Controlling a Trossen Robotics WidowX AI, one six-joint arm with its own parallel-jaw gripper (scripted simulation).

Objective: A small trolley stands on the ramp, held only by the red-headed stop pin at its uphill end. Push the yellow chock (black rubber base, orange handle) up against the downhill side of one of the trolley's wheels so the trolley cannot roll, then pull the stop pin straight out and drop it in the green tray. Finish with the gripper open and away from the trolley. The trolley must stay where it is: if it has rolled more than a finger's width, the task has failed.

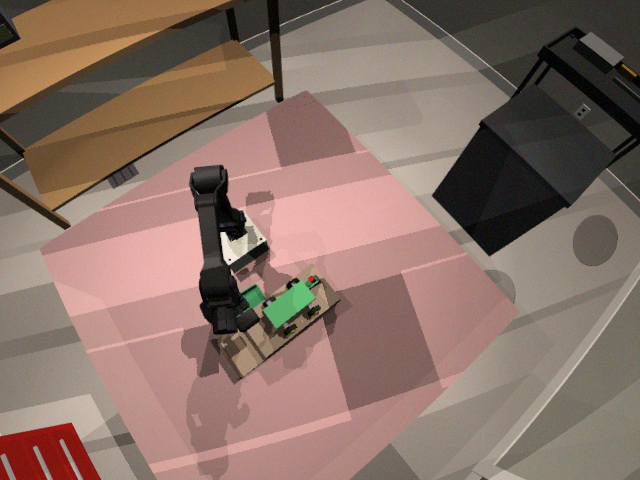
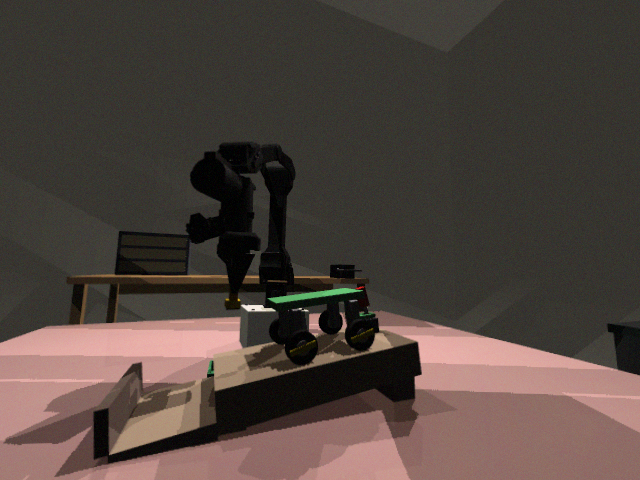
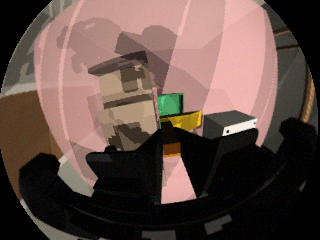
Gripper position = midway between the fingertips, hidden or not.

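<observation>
There's a yellow chock carried by my gripper (image 2: 234, 293), and in that same image you'd find a trolley (image 2: 301, 346) and a brown ramp (image 2: 257, 384). Image 1 has the trolley (image 1: 298, 296), my gripper (image 1: 237, 304) and the ramp (image 1: 269, 340). In image 3 it's my gripper (image 3: 167, 131) and the brown ramp (image 3: 127, 127).
</observation>
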